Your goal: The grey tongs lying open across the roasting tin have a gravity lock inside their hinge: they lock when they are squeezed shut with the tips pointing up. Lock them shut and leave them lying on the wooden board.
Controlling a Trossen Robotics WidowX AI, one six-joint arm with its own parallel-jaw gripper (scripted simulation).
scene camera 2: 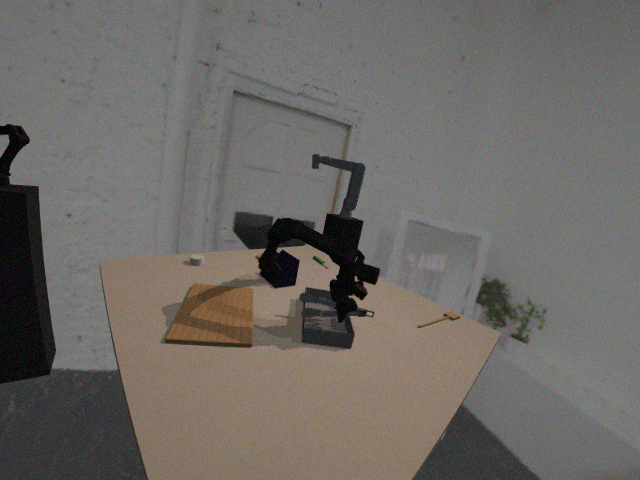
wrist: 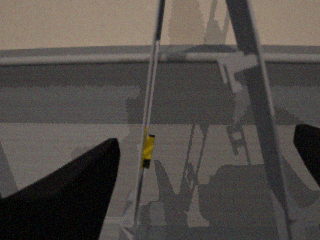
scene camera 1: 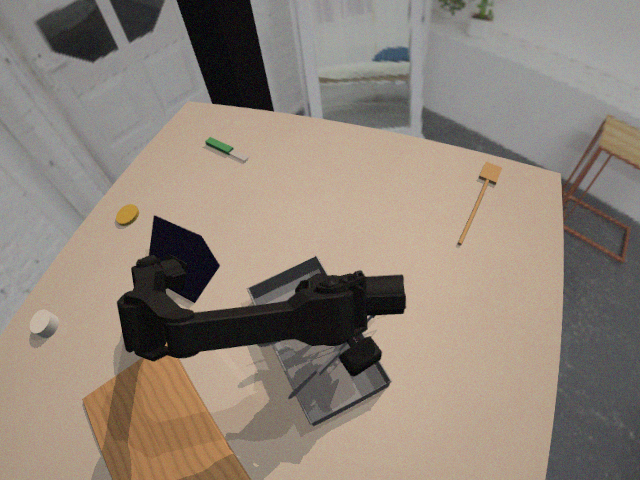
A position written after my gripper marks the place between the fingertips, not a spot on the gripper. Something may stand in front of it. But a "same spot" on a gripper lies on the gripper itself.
My gripper shows in scene camera 2, in the wrist view [205, 139] and in scene camera 1. The same spot on my gripper: [scene camera 1: 363, 354] is [scene camera 2: 349, 300]. The same spot on a wooden board: [scene camera 1: 150, 413] is [scene camera 2: 224, 300].
